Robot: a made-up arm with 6 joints. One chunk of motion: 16 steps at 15 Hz.
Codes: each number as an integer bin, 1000 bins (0 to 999) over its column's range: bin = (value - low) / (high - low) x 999, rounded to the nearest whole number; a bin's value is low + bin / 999 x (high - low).
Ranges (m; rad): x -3..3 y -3..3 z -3..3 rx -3.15..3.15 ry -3.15..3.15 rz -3.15..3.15
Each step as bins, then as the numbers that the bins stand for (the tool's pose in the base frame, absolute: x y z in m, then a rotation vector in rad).
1 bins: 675 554 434 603 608 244
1 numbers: 1.0541 0.3273 -0.3934 0.6527 0.6842 -1.6113
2 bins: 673 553 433 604 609 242
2 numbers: 1.0420 0.3213 -0.3994 0.6590 0.6905 -1.6239
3 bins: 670 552 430 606 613 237
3 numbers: 1.0240 0.3153 -0.4174 0.6716 0.7158 -1.6554
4 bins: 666 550 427 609 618 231
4 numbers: 1.0000 0.3033 -0.4354 0.6905 0.7473 -1.6932
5 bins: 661 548 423 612 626 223
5 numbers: 0.9700 0.2913 -0.4595 0.7095 0.7977 -1.7437
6 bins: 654 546 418 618 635 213
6 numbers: 0.9279 0.2793 -0.4895 0.7473 0.8545 -1.8068
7 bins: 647 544 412 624 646 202
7 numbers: 0.8859 0.2673 -0.5255 0.7851 0.9239 -1.8761
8 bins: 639 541 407 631 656 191
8 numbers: 0.8378 0.2492 -0.5556 0.8293 0.9869 -1.9455
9 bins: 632 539 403 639 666 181
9 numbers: 0.7958 0.2372 -0.5796 0.8797 1.0500 -2.0086
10 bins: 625 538 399 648 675 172
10 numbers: 0.7538 0.2312 -0.6036 0.9365 1.1068 -2.0653
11 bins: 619 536 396 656 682 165
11 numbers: 0.7177 0.2192 -0.6216 0.9869 1.1509 -2.1095
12 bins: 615 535 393 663 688 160
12 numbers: 0.6937 0.2132 -0.6396 1.0311 1.1887 -2.1410
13 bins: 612 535 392 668 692 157
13 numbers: 0.6757 0.2132 -0.6456 1.0626 1.2140 -2.1599
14 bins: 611 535 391 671 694 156
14 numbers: 0.6697 0.2132 -0.6517 1.0815 1.2266 -2.1662
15 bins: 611 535 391 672 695 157
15 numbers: 0.6697 0.2132 -0.6517 1.0878 1.2329 -2.1599
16 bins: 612 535 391 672 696 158
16 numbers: 0.6757 0.2132 -0.6517 1.0878 1.2392 -2.1536
